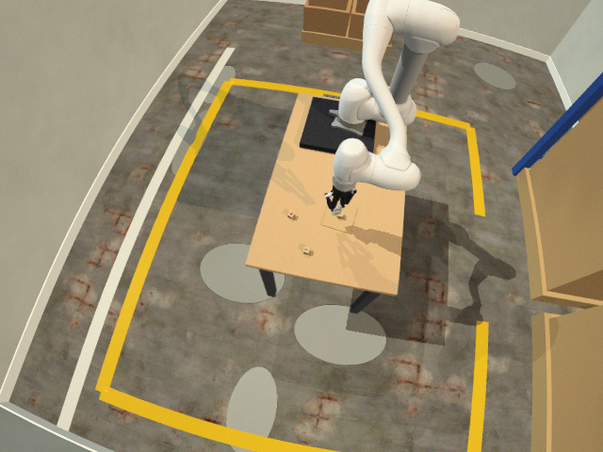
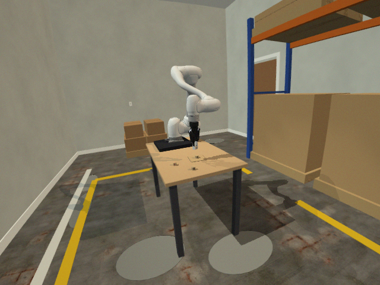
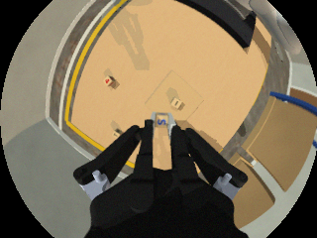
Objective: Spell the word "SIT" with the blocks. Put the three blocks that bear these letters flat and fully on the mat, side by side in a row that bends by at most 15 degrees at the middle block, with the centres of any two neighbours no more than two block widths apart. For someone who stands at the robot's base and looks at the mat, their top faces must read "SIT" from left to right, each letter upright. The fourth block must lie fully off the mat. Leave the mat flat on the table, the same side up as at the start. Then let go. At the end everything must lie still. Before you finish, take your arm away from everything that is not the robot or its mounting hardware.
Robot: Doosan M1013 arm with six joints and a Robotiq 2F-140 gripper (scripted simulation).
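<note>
Now: the tan mat 14 cm below my hand, 4 cm behind it and 2 cm to the left of it. Also, from my hand: tan block (18 cm ahead, 12 cm below, 6 cm to the right).
</note>
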